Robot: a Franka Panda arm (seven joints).
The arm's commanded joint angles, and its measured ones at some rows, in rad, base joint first. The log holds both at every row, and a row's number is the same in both.
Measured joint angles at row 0: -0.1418 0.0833 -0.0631 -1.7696 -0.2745 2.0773 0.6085
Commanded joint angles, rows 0 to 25: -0.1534 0.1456 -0.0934 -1.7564 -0.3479 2.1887 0.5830; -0.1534 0.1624 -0.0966 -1.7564 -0.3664 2.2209 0.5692; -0.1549 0.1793 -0.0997 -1.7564 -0.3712 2.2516 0.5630; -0.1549 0.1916 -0.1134 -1.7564 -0.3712 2.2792 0.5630; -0.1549 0.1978 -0.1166 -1.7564 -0.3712 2.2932 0.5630; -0.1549 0.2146 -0.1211 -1.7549 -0.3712 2.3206 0.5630; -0.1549 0.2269 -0.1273 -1.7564 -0.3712 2.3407 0.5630; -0.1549 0.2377 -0.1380 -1.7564 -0.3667 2.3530 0.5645; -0.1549 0.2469 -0.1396 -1.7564 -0.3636 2.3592 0.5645; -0.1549 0.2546 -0.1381 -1.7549 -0.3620 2.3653 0.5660; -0.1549 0.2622 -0.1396 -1.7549 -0.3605 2.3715 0.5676; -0.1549 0.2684 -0.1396 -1.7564 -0.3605 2.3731 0.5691; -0.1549 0.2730 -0.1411 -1.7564 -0.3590 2.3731 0.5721; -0.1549 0.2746 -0.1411 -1.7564 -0.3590 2.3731 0.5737; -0.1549 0.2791 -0.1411 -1.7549 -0.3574 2.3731 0.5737; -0.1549 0.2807 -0.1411 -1.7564 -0.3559 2.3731 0.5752; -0.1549 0.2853 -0.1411 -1.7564 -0.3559 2.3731 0.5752; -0.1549 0.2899 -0.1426 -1.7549 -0.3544 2.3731 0.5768; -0.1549 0.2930 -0.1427 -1.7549 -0.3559 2.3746 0.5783; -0.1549 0.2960 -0.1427 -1.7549 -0.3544 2.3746 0.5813; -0.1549 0.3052 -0.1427 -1.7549 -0.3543 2.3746 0.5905; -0.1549 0.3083 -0.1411 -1.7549 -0.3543 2.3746 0.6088; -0.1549 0.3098 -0.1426 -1.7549 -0.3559 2.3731 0.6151; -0.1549 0.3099 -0.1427 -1.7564 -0.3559 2.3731 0.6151; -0.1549 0.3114 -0.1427 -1.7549 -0.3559 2.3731 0.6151; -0.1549 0.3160 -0.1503 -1.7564 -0.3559 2.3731 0.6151
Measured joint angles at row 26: -0.1544 0.2927 -0.1399 -1.7674 -0.3535 2.3596 0.5944
